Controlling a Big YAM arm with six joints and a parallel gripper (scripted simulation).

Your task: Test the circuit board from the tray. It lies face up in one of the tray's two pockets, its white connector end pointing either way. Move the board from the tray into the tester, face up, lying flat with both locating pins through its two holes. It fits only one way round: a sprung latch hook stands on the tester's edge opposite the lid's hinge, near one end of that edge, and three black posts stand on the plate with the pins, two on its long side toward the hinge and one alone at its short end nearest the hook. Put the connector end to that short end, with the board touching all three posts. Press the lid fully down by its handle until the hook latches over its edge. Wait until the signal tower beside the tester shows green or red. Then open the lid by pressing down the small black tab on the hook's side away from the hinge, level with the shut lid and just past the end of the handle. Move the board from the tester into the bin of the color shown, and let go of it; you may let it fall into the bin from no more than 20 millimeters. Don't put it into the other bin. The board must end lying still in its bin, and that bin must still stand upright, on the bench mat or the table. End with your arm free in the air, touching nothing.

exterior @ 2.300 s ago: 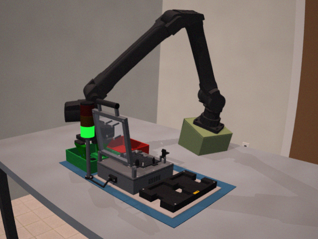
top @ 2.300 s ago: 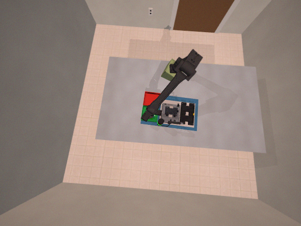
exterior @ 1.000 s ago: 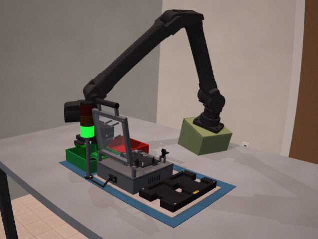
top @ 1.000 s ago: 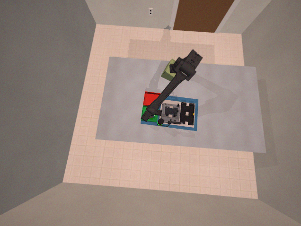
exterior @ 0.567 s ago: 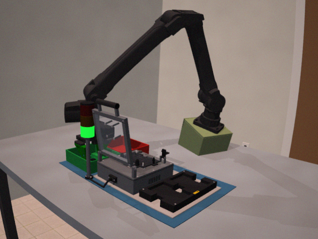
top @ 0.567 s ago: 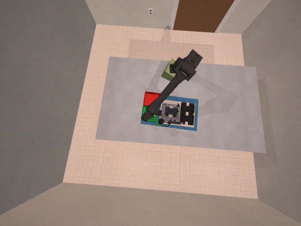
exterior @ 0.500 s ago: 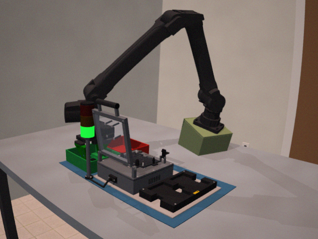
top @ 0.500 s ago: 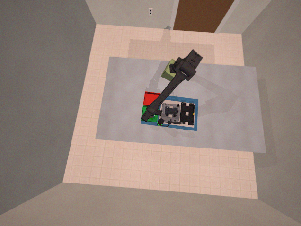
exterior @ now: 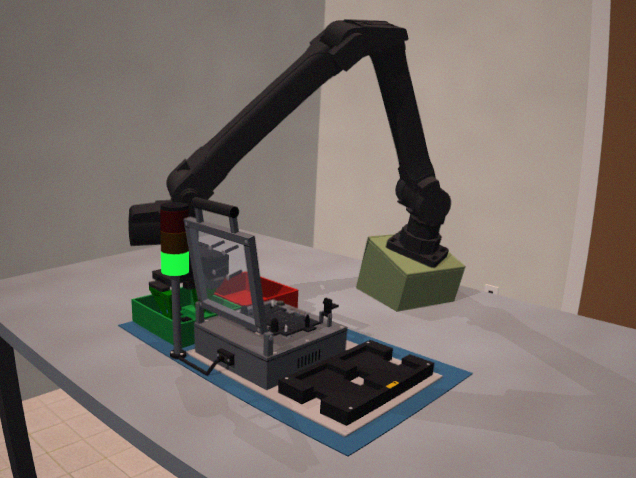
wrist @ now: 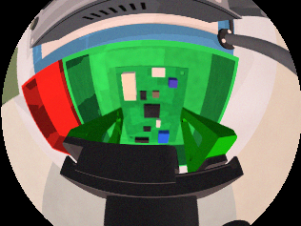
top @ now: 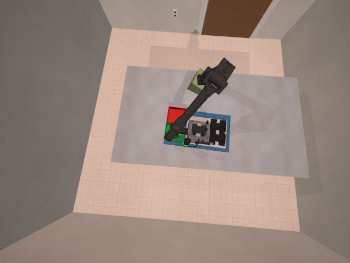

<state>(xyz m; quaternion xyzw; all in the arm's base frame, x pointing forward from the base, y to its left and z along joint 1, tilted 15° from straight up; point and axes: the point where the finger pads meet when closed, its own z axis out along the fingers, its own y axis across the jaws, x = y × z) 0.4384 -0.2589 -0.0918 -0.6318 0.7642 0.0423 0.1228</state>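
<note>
Now: hand right at the green bin. Also, from my hand: tester plate: 21 cm to the left, 5 cm above; then red bin: 15 cm behind, 3 cm to the left; then clear lid: 19 cm to the left, 17 cm above, 10 cm ahead.
</note>
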